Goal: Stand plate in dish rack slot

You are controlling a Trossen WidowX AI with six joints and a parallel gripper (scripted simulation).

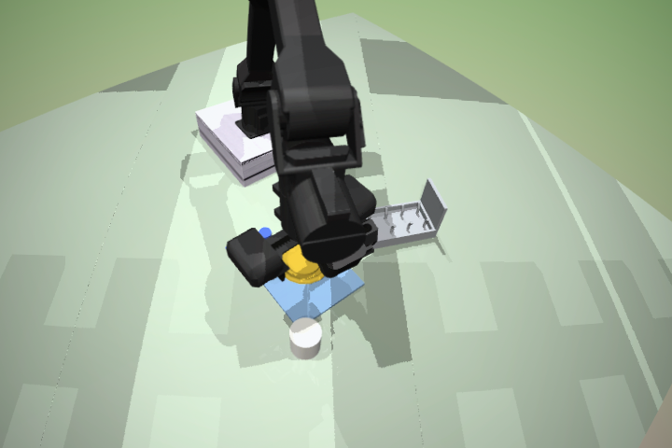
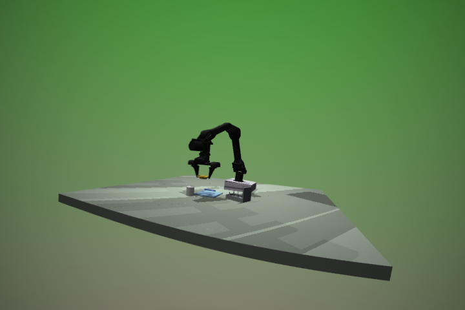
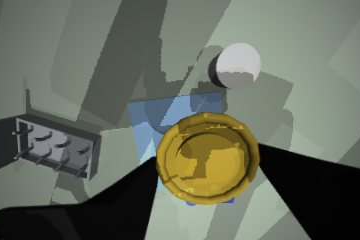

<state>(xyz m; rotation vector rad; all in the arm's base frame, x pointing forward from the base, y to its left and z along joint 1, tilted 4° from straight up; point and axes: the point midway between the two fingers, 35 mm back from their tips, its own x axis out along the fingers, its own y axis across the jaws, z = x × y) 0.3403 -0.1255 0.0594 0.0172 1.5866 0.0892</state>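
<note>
The grey dish rack lies 220 mm to the left of my gripper tip, 80 mm below it and 20 mm behind it. The rest, counted from my gripper tip: blue spoon 140 mm behind, 100 mm below, 10 mm to the right; white cup 70 mm below, 60 mm ahead, 40 mm to the right; yellow plate 10 mm above.
</note>
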